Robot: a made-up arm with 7 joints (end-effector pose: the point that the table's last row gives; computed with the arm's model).
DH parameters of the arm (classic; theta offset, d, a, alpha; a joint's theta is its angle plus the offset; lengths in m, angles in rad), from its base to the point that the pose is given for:
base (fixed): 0 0.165 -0.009 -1.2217
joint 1: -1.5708 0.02 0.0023 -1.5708
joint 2: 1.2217 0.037 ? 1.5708
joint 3: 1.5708 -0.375 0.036 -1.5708
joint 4: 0 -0.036 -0.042 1.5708
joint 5: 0 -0.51 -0.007 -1.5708
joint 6: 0 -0.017 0.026 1.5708
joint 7: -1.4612 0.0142 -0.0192 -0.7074
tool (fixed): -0.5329 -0.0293 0 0
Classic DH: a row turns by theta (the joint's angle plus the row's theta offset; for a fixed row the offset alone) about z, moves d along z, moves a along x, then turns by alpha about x.
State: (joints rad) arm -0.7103 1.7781 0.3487 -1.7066 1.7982 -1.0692 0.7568
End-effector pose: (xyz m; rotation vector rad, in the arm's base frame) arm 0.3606 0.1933 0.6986 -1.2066 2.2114 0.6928
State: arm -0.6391 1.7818 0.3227 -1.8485 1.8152 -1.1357 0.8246
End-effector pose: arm 0.3868 0.1350 0.6383 -0.9819 2.2333 0.7986
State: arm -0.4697 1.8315 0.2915 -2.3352 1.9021 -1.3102 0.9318
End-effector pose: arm 0.3576 -0.0333 0.4345 -0.2800 2.2662 1.0108
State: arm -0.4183 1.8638 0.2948 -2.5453 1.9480 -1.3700 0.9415
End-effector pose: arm 0.3067 -0.0820 0.3484 -0.0053 2.2664 1.0720
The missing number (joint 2, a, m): 0.023
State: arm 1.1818 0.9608 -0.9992 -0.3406 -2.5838 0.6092 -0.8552
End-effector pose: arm -0.7508 0.4866 -0.0832 -0.3821 0.2049 -0.0958
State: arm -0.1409 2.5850 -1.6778 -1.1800 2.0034 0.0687 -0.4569
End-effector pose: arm -0.0545 0.7836 0.4238 0.1404 1.3969 -1.1029
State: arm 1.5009 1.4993 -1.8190 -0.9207 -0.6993 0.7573 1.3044
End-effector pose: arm -0.6855 0.4795 0.4129 1.5528 -1.6309 1.3405
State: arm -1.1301 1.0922 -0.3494 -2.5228 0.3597 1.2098 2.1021
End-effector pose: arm 0.2531 -0.2563 0.3633 0.0989 -1.7379 -1.7510
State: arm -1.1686 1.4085 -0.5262 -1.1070 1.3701 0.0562 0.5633
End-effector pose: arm 0.6908 0.3372 0.4724 0.9162 -1.3733 -1.5541
